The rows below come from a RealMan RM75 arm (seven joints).
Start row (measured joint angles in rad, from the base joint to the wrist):
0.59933 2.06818 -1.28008 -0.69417 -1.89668 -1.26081 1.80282
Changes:
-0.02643 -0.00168 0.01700 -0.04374 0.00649 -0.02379 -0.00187
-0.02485 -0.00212 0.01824 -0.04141 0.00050 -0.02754 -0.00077
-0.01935 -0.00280 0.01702 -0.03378 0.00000 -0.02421 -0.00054
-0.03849 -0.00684 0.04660 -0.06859 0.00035 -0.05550 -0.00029
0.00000 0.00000 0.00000 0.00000 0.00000 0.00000 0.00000
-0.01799 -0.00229 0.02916 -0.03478 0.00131 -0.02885 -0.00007
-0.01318 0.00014 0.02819 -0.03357 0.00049 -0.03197 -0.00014
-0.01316 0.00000 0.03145 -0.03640 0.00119 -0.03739 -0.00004
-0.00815 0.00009 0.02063 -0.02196 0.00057 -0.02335 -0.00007
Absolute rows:
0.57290 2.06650 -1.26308 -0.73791 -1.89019 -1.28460 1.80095
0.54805 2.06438 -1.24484 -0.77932 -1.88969 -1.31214 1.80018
0.52870 2.06158 -1.22782 -0.81310 -1.88969 -1.33635 1.79964
0.49021 2.05474 -1.18122 -0.88169 -1.88934 -1.39185 1.79935
0.49021 2.05474 -1.18122 -0.88169 -1.88934 -1.39185 1.79935
0.47222 2.05245 -1.15206 -0.91647 -1.88803 -1.42070 1.79928
0.45904 2.05259 -1.12387 -0.95004 -1.88754 -1.45267 1.79914
0.44588 2.05259 -1.09242 -0.98644 -1.88635 -1.49006 1.79910
0.43773 2.05268 -1.07179 -1.00840 -1.88578 -1.51341 1.79903

